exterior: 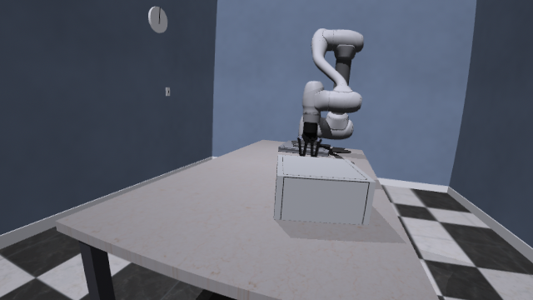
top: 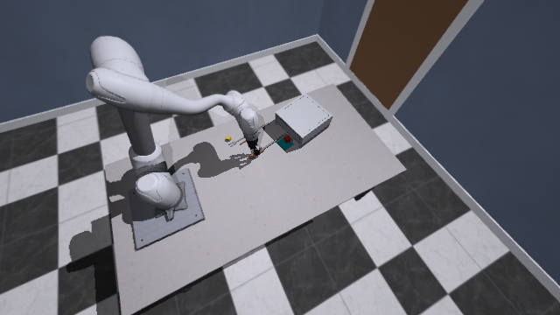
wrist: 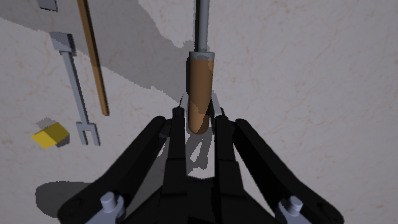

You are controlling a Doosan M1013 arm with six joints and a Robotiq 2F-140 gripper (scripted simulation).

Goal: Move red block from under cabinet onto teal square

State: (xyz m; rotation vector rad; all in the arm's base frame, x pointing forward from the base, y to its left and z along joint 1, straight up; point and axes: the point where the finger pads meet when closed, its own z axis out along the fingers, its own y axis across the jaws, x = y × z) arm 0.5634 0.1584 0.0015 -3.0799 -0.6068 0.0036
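Right now my hand is 130 mm short of the hook tool, 20 mm above it and 10 mm to the right of it. Also, from my hand: small yellow piece 190 mm to the left, 150 mm behind, 30 mm below; then thin brown stick 150 mm to the left, 30 mm below; then grey forked tool 160 mm to the left, 70 mm behind, 30 mm below.
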